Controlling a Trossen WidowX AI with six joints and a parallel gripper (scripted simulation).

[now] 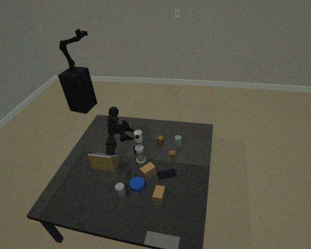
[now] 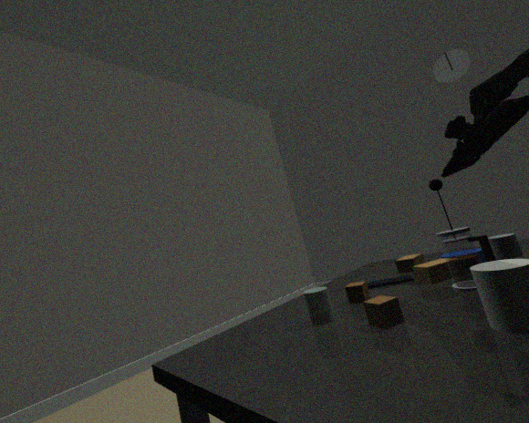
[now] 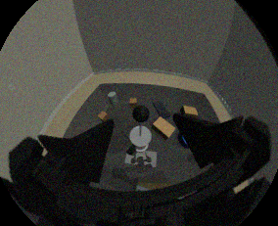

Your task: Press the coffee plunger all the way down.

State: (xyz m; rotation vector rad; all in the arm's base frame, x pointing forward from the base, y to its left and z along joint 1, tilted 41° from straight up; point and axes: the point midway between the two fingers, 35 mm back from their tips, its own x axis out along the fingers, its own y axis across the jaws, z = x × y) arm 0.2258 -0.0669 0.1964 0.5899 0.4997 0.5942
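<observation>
The coffee press lies 10 mm ahead of my gripper tip, 20 mm to the left of it and 160 mm below it. Also, from my gripper tip: blue disc: 120 mm ahead, 260 mm to the right, 270 mm below; then white cup: 110 mm behind, 240 mm to the left, 240 mm below.
</observation>
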